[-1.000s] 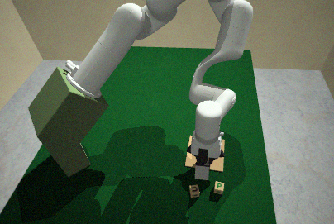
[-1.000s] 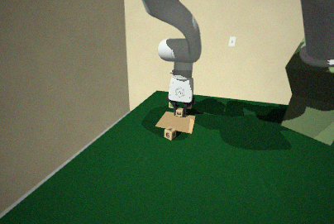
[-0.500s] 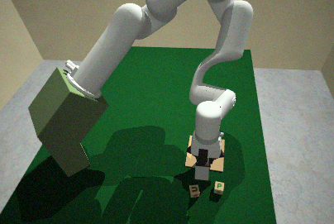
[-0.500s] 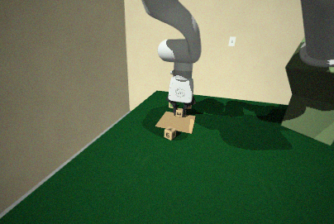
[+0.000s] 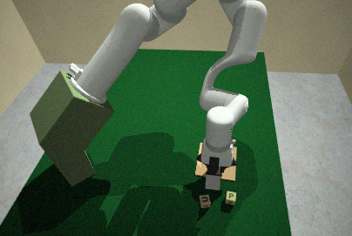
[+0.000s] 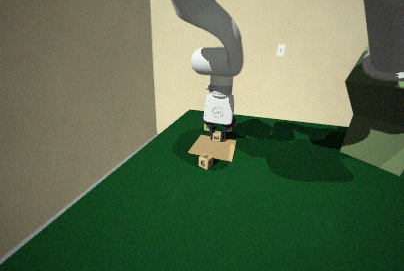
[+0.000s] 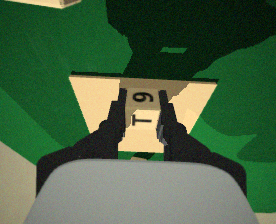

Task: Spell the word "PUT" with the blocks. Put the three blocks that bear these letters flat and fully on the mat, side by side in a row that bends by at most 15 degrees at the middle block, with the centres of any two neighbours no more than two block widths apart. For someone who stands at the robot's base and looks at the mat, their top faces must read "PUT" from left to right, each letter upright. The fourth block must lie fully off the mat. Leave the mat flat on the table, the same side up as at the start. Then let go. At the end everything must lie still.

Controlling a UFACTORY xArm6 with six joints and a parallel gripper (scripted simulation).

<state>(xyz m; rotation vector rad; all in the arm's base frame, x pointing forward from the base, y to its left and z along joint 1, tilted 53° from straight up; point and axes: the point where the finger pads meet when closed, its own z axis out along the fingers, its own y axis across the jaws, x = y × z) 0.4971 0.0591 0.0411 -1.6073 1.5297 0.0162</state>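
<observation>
My hand is 5 cm to the right of the mat, 2 cm above it and 1 cm past it. From my hand the other things lie so: P block: 8 cm ahead, 7 cm to the right, 1 cm below.
</observation>
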